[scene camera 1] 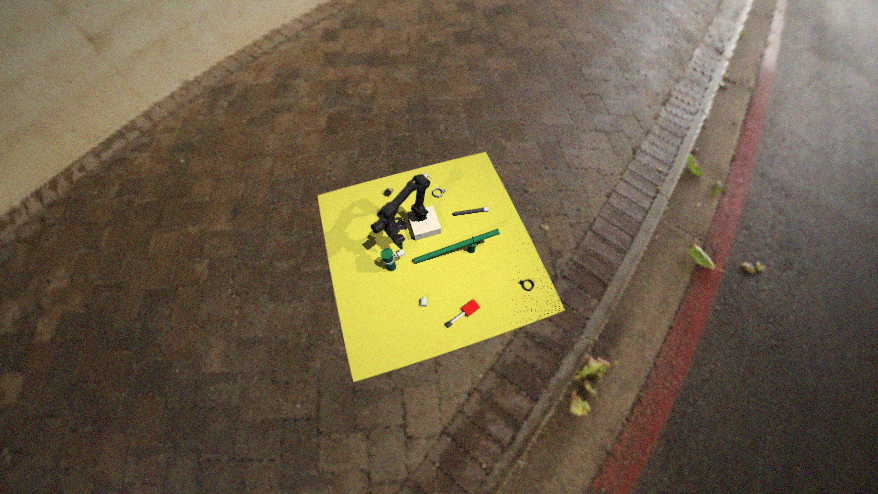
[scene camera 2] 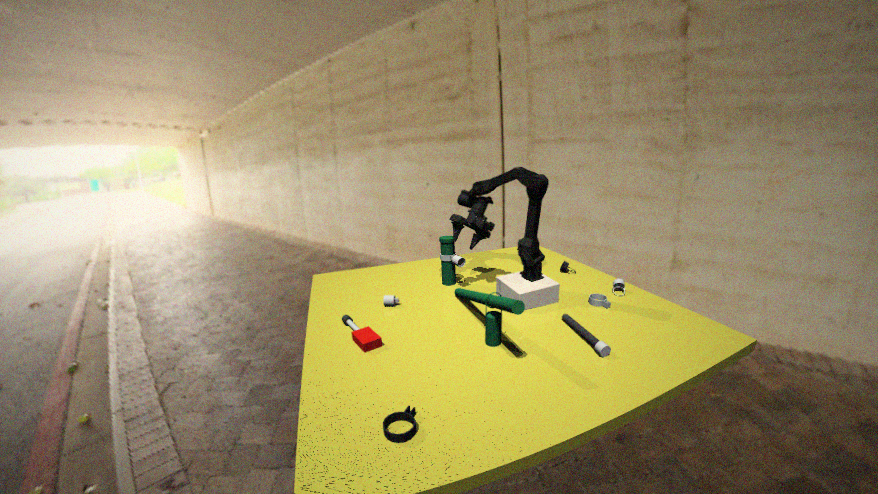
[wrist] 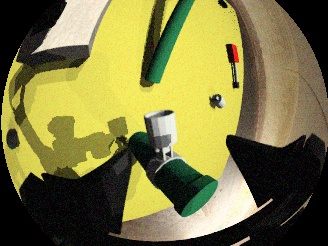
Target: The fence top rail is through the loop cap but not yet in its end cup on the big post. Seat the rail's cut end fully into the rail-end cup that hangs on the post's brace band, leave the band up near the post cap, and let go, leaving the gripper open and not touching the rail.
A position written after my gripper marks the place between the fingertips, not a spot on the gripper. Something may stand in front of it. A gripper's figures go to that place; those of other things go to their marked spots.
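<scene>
There's a grey rail-end cup [wrist: 161,129], and it's 14 cm from the lens, while my gripper [wrist: 181,147] is 10 cm from the lens.
</scene>
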